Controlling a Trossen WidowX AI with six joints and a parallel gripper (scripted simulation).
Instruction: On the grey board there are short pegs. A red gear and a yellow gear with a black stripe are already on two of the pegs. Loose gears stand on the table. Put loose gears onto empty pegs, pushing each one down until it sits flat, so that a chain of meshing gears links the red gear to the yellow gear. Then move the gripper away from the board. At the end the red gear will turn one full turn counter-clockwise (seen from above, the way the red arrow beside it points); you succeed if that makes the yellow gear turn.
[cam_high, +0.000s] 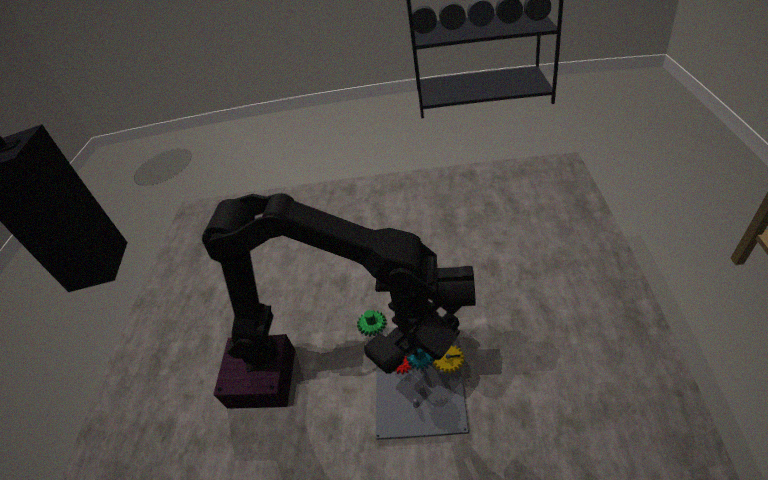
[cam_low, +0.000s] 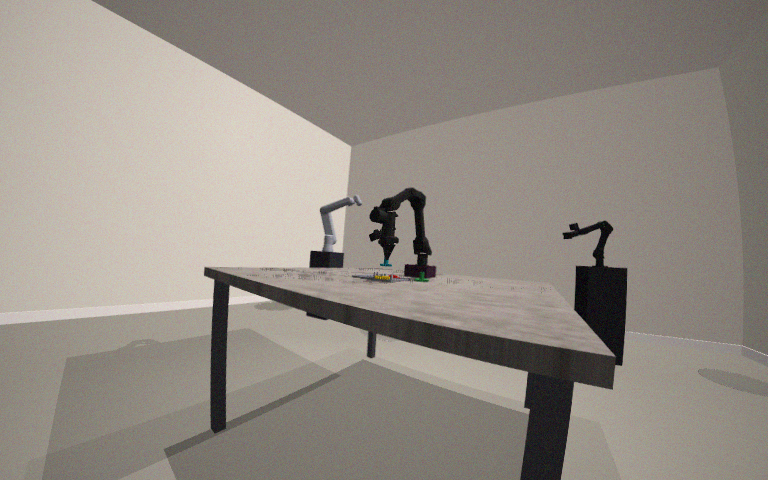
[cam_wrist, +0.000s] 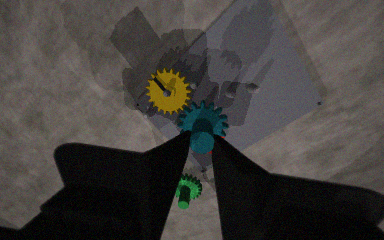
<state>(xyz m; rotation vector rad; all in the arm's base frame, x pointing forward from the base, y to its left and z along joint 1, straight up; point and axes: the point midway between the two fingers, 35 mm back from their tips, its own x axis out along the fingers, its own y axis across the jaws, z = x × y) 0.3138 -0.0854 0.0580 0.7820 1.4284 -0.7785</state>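
Now: the red gear 40 mm behind my gripper tip, 20 mm to the left of it and 70 mm below it. From my gripper tip the other things lie so: red arrow (50 mm behind, 50 mm to the left, 80 mm below); then teal gear (10 mm below); then green gear (80 mm behind, 150 mm to the left, 70 mm below).
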